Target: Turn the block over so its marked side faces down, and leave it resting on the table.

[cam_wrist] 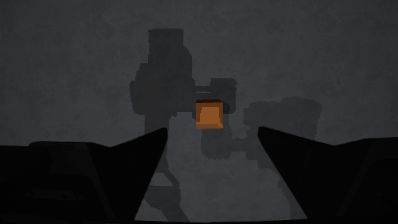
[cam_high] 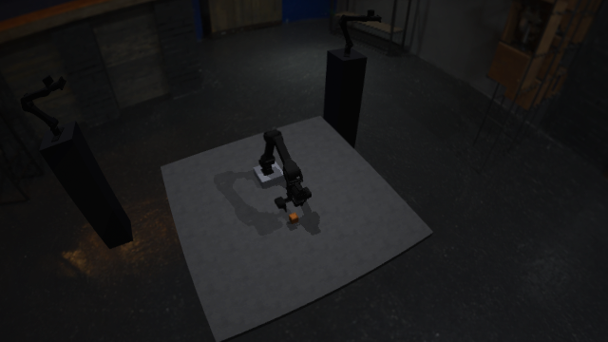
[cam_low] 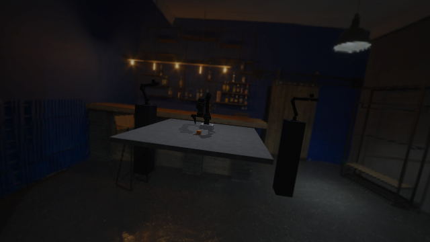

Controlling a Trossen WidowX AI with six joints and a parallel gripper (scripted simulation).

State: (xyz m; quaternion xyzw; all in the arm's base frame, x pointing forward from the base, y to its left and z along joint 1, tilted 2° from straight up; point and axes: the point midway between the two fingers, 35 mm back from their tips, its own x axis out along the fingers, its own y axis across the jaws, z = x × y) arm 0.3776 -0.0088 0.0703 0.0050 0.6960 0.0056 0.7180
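Right now my gripper tip is 1 cm past the small orange block and 8 cm above it.
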